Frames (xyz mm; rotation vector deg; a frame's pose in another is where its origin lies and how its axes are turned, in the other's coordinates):
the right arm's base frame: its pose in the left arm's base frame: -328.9 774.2 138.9 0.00 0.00 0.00
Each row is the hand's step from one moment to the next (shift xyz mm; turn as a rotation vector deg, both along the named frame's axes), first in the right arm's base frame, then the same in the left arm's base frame.
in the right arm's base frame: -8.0 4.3 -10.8 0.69 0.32 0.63
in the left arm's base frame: -8.0 4.3 -10.8 0.69 0.32 0.63
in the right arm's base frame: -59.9 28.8 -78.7 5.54 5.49 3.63
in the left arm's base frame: -59.9 28.8 -78.7 5.54 5.49 3.63
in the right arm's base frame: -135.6 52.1 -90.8 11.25 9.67 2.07
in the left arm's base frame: -135.6 52.1 -90.8 11.25 9.67 2.07
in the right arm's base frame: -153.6 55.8 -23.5 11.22 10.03 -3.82
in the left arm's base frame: -153.6 55.8 -23.5 11.22 10.03 -3.82
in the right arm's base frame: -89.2 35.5 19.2 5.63 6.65 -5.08
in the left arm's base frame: -89.2 35.5 19.2 5.63 6.65 -5.08
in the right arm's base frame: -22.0 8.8 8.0 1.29 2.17 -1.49
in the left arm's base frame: -22.0 8.8 8.0 1.29 2.17 -1.49
